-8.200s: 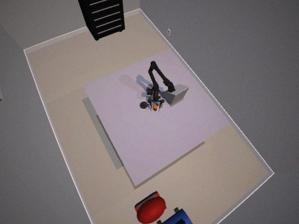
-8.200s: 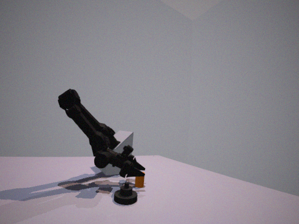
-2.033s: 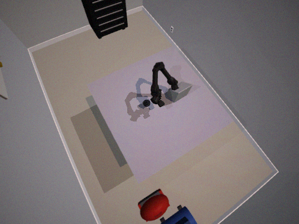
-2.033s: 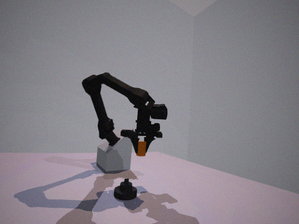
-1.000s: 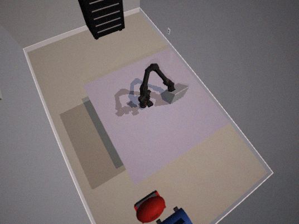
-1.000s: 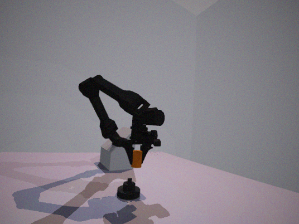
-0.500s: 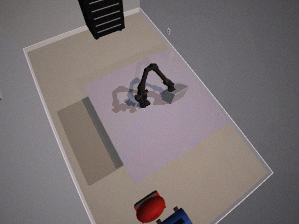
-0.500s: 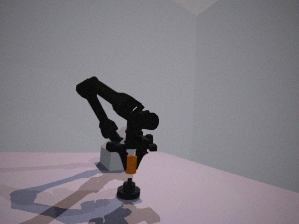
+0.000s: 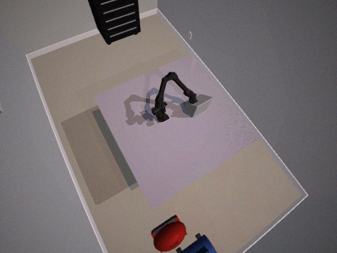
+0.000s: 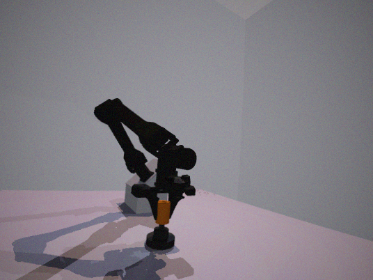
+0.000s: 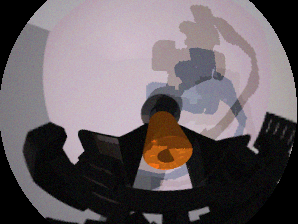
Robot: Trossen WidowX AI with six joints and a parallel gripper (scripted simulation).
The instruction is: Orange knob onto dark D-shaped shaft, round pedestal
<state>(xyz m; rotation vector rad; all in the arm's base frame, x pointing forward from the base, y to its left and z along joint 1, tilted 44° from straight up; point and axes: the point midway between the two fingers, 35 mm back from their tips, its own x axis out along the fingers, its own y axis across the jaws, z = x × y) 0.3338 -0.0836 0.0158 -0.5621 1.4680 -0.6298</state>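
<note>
The orange knob is 20 mm above my gripper tip. The rest, counted from my gripper tip: dark round pedestal 40 mm below.
</note>
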